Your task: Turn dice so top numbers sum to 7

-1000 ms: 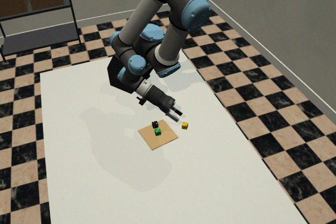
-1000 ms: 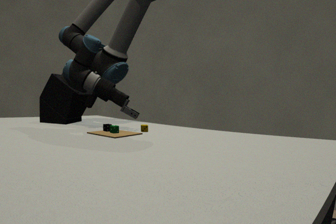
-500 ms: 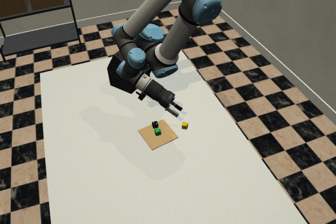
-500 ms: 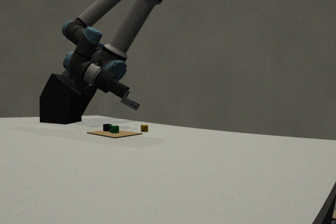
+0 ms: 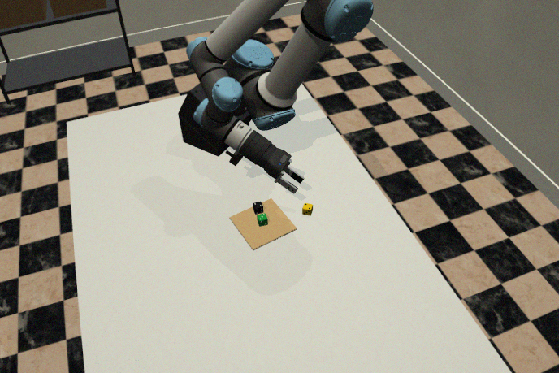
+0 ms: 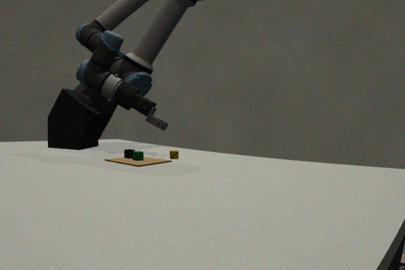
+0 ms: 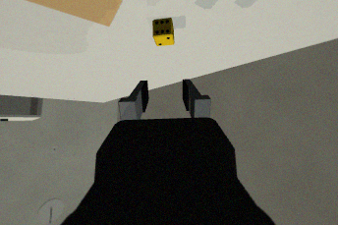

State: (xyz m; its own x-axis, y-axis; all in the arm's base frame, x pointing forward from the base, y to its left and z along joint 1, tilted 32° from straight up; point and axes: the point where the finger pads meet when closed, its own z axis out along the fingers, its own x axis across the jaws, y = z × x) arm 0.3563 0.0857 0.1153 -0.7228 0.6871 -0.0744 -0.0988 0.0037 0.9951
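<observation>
The yellow die lies 90 mm below my hand, 30 mm to the left of it and 20 mm ahead of it. Round my hand: black die (100 mm to the right, 90 mm below, 10 mm behind); then tan mat (100 mm to the right, 100 mm below, 30 mm ahead); then green die (100 mm to the right, 90 mm below, 30 mm ahead).
</observation>
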